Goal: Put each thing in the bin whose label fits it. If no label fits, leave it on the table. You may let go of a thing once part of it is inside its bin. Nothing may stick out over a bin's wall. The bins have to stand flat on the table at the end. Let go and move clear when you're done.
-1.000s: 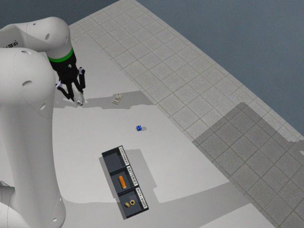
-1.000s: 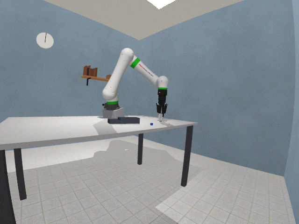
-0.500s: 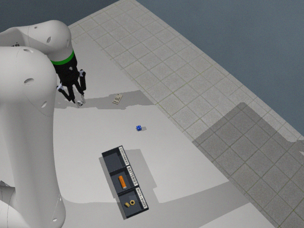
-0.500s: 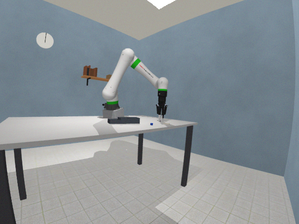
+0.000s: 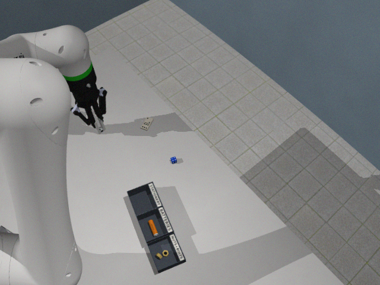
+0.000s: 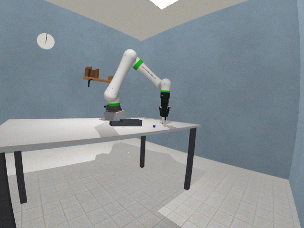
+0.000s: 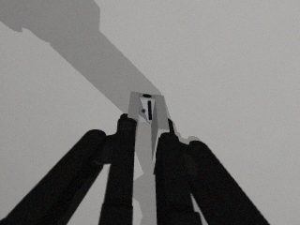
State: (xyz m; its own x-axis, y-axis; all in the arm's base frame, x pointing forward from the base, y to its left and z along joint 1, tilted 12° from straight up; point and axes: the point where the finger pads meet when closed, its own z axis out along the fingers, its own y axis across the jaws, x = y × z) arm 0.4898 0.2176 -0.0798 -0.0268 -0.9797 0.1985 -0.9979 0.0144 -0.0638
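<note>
Now: hand 10 cm past the dark three-part bin, 40 cm to the left of it and 1 cm above it. The rest, counted from my hand: cream domino: 13 cm ahead, 10 cm to the right, 3 cm below; then silver sharpener: 3 cm below; then blue die: 9 cm ahead, 27 cm to the right, 3 cm below.
</note>
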